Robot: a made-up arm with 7 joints.
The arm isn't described. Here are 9 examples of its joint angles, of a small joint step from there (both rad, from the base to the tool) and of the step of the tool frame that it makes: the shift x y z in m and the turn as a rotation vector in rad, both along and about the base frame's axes.
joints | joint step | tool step
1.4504 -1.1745 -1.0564 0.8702 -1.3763 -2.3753 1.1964 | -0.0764 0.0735 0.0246 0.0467 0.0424 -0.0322 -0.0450 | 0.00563 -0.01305 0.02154 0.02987 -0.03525 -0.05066
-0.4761 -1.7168 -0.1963 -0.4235 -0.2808 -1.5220 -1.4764 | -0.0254 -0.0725 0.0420 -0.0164 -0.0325 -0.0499 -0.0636 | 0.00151 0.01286 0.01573 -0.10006 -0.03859 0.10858
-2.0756 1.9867 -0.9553 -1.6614 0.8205 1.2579 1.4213 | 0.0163 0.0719 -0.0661 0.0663 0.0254 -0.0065 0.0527 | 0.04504 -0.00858 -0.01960 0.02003 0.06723 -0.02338
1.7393 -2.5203 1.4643 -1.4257 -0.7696 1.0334 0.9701 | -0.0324 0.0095 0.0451 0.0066 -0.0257 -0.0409 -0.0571 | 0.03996 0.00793 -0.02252 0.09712 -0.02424 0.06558
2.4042 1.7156 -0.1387 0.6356 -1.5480 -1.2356 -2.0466 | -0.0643 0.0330 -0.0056 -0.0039 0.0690 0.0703 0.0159 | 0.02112 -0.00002 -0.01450 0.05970 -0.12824 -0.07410
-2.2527 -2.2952 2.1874 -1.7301 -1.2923 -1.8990 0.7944 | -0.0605 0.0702 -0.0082 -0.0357 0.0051 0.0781 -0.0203 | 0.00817 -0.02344 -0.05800 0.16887 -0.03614 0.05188
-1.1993 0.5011 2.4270 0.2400 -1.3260 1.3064 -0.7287 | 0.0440 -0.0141 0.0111 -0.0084 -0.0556 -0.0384 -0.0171 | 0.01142 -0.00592 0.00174 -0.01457 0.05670 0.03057
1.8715 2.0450 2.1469 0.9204 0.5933 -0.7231 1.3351 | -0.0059 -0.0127 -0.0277 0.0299 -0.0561 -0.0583 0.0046 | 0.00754 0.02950 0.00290 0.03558 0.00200 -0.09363
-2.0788 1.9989 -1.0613 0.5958 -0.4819 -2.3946 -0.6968 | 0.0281 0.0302 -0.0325 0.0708 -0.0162 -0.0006 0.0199 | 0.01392 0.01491 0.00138 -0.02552 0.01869 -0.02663
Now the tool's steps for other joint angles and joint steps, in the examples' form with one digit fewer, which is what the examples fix.
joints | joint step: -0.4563 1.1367 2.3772 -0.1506 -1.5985 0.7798 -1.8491 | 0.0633 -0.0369 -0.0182 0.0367 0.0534 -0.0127 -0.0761
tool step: -0.0301 -0.0049 -0.0125 0.0000 -0.0805 0.1057
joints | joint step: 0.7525 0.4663 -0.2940 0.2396 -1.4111 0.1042 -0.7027 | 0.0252 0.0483 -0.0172 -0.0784 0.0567 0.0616 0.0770
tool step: 0.0124 -0.0480 0.0130 -0.0687 -0.1453 -0.0437
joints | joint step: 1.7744 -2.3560 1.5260 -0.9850 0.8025 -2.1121 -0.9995 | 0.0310 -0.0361 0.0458 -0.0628 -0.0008 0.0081 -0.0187
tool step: -0.0016 -0.0143 0.0128 -0.0701 0.0687 0.0304
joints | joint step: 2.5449 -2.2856 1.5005 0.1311 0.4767 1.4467 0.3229 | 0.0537 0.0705 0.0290 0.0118 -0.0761 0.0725 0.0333
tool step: 0.0974 0.0082 -0.0030 0.0061 -0.1328 0.1035
